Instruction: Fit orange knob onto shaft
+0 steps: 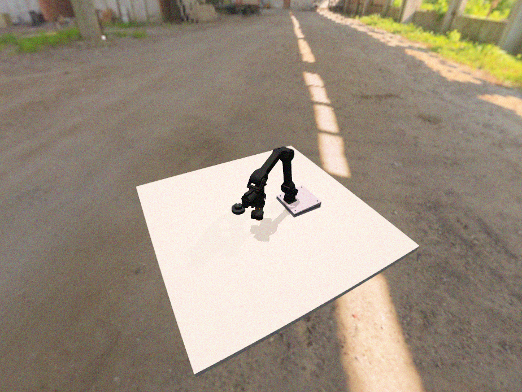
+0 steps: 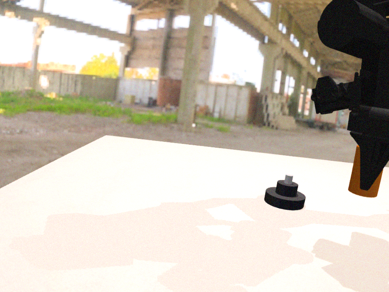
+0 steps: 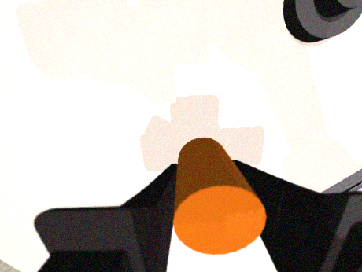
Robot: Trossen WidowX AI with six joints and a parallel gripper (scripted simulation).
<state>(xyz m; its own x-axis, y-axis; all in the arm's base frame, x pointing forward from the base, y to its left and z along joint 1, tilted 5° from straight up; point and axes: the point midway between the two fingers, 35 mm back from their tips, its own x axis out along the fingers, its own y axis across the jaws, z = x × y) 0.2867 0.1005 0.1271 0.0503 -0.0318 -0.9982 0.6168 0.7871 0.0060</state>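
Now: gripper tip 21 cm to the left of the black round pedestal, 8 cm above it and 2 cm short of it. From my gripper tip the other things lie so: orange knob: 3 cm above.
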